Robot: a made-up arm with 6 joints.
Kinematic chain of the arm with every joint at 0, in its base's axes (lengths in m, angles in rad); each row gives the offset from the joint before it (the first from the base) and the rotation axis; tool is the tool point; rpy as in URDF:
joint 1: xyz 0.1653 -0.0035 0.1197 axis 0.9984 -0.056 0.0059
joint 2: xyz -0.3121 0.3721 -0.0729 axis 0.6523 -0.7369 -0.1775
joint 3: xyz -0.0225 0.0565 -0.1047 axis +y
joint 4: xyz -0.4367 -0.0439 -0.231 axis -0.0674 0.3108 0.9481
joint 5: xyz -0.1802 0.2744 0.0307 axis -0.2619 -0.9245 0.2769
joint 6: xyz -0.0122 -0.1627 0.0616 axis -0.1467 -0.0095 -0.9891
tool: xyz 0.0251 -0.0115 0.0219 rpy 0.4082 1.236 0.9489
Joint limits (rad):
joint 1: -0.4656..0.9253
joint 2: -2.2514..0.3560
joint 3: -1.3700..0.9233
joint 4: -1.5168..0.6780
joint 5: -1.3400..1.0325
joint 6: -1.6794..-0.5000
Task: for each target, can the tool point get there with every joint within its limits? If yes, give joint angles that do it. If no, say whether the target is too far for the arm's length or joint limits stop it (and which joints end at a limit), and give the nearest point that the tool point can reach.
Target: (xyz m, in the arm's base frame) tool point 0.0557 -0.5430 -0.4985
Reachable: no: joint limits stop it (at a limit: joint 1, joint 3, joint 4, joint 5, joint 6) | nearest point -0.3327 -0.1813 -0.6520 | short by 0.553 m
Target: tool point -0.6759 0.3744 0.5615
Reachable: yes | joints 0.2174 -1.6297 -0.0540 -0.2387 0.1268 -1.5891
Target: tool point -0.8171 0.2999 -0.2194
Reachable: yes | joints 0.0628 -0.6282 -0.6127 -0.0433 0.4408 -0.7849
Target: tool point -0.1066 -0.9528 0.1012
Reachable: no: joint limits stop it (at a limit: joint 1, joint 2, joint 4, joint 5, joint 6) | nearest point -0.4317 -0.3939 0.1914 | short by 0.653 m
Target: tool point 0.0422 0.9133 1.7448
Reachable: no: too far | nearest point -0.1327 0.5247 0.9654 | short by 0.888 m
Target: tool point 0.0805 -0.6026 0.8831
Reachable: no: joint limits stop it (at a limit: joint 1, joint 2, joint 4, joint 5, joint 6) | nearest point -0.3864 -0.2678 0.7739 | short by 0.585 m
